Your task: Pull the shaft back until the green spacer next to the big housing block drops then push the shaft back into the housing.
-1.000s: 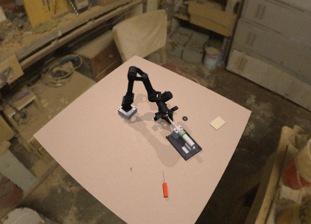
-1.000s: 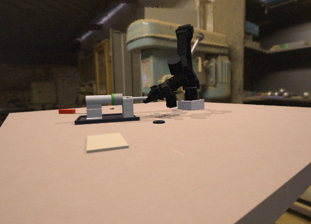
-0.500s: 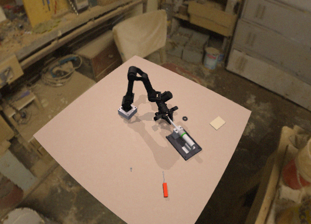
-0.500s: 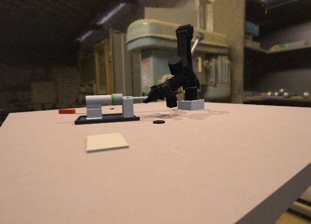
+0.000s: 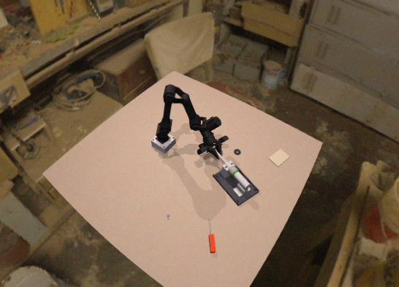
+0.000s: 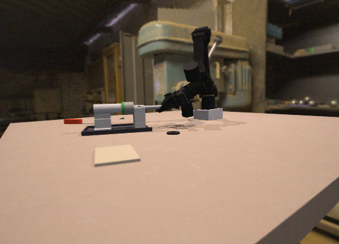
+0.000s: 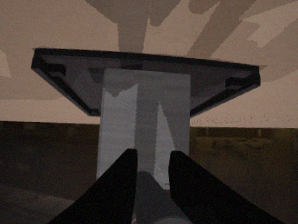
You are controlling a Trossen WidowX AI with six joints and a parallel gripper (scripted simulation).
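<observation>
My gripper tip is 50 mm short of the grey shaft, 20 mm below it and 10 mm to the left of it. Also, from my gripper tip: tan square pad: 280 mm to the left, 250 mm ahead, 60 mm below; black washer: 150 mm to the left, 60 mm below, 30 mm ahead; green spacer: 130 mm ahead, 40 mm to the right, 20 mm above.
</observation>
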